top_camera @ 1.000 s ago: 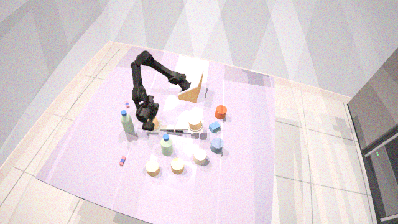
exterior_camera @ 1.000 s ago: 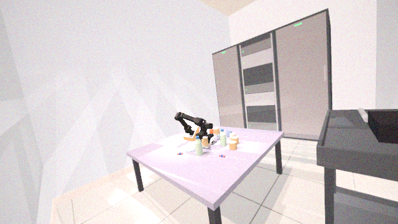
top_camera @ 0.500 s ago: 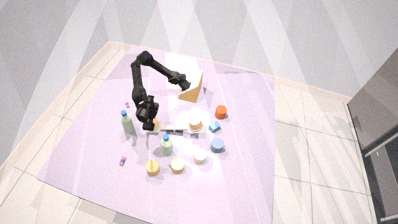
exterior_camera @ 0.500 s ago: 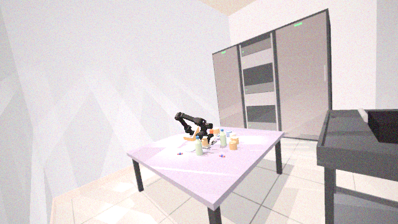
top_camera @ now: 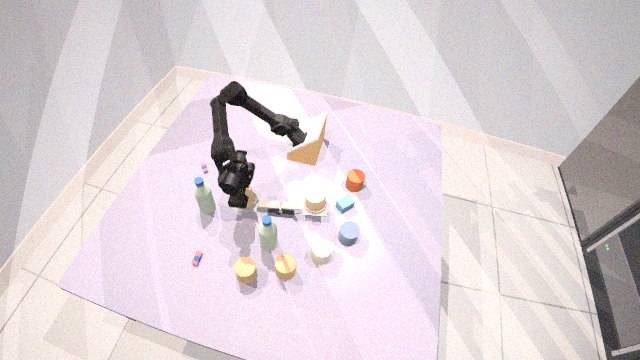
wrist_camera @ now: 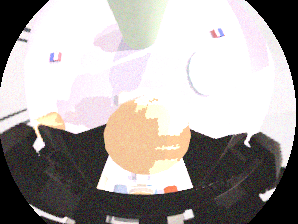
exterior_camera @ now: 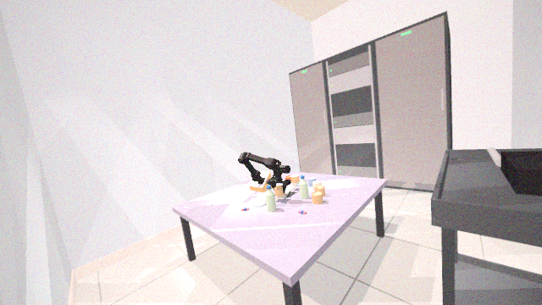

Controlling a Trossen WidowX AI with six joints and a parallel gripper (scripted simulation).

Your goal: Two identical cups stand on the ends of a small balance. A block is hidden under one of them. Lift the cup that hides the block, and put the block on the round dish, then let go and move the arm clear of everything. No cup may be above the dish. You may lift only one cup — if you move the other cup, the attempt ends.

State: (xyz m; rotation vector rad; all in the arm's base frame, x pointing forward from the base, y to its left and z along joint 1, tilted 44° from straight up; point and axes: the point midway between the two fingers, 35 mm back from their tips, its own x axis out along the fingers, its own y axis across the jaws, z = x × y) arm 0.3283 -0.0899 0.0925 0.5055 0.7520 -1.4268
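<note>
Right now the pale green block is 1 cm below my gripper tip. Round my gripper tip: small balance (14 cm to the left, 4 cm below, 2 cm behind); blue cube (37 cm to the left, 10 cm behind, 4 cm below); pale round dish (12 cm to the right, 11 cm behind, 6 cm below).
</note>
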